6 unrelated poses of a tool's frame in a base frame.
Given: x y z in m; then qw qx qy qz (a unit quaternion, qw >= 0).
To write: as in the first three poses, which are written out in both.
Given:
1: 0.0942, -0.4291, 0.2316, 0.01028, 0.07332, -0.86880, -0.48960
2: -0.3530, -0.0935, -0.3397, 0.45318, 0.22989, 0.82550, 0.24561
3: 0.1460, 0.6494, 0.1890, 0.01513, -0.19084, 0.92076, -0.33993
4: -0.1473, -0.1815, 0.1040, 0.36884, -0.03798, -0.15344, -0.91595
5: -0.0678, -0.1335, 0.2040, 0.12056, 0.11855, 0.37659, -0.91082
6: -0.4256, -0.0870, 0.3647, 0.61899, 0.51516, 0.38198, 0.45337
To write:
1:
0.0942, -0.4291, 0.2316
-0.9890, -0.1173, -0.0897
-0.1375, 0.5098, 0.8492
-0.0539, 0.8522, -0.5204

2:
-0.3530, -0.0935, -0.3397
-0.4836, 0.1569, 0.8611
0.6022, 0.7737, 0.1971
-0.6353, 0.6139, -0.4686

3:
0.1460, 0.6494, 0.1890
-0.9267, -0.3411, 0.1576
-0.3617, 0.6961, -0.6202
0.1019, -0.6318, -0.7684

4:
-0.1473, -0.1815, 0.1040
-0.7250, 0.6873, -0.0436
-0.6640, -0.6808, 0.3091
0.1828, 0.2531, 0.9500

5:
-0.0678, -0.1335, 0.2040
-0.9428, 0.3089, -0.1252
-0.1303, -0.6873, -0.7146
-0.3068, -0.6574, 0.6883

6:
-0.4256, -0.0870, 0.3647
0.2971, -0.1677, 0.9400
0.9548, 0.0581, -0.2914
-0.0058, 0.9841, 0.1774

